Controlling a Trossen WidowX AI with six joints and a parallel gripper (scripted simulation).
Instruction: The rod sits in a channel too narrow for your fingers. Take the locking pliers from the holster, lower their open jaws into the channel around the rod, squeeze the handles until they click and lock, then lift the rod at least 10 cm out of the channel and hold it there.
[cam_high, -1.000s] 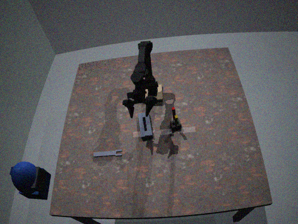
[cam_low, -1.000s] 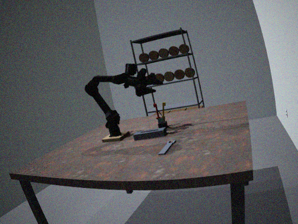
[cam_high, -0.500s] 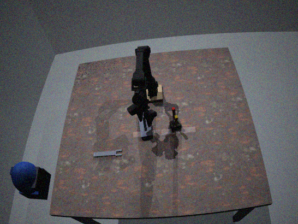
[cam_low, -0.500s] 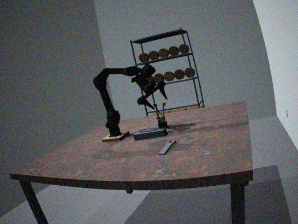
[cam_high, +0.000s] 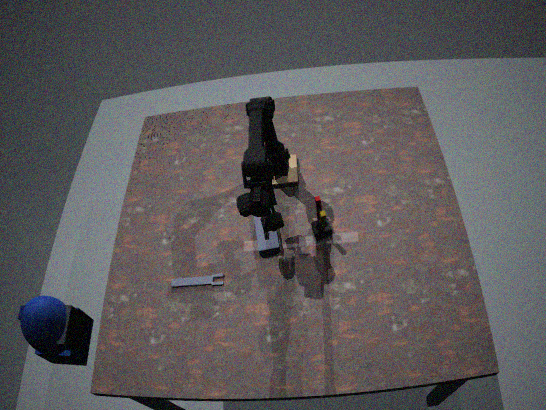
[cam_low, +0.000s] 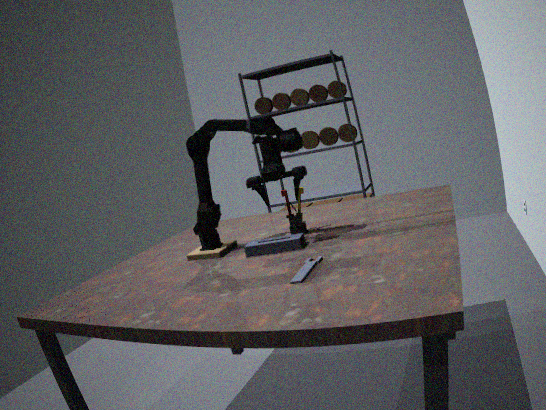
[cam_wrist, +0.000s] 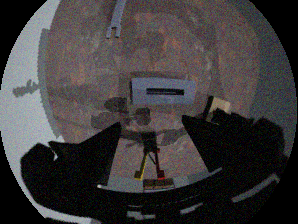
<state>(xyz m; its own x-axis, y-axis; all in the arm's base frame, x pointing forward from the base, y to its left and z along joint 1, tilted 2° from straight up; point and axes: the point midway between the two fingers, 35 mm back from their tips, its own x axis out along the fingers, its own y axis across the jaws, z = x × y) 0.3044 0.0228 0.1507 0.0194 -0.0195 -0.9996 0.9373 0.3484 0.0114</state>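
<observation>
Now: gripper tip 50 mm past the small dark holster, 150 mm to the right of it and 130 mm above it. The rest, counted from my gripper tip: flat grey forked bar (160 mm ahead, 230 mm to the right, 130 mm below); then grey channel block (40 mm behind, 40 mm to the right, 120 mm below).
</observation>
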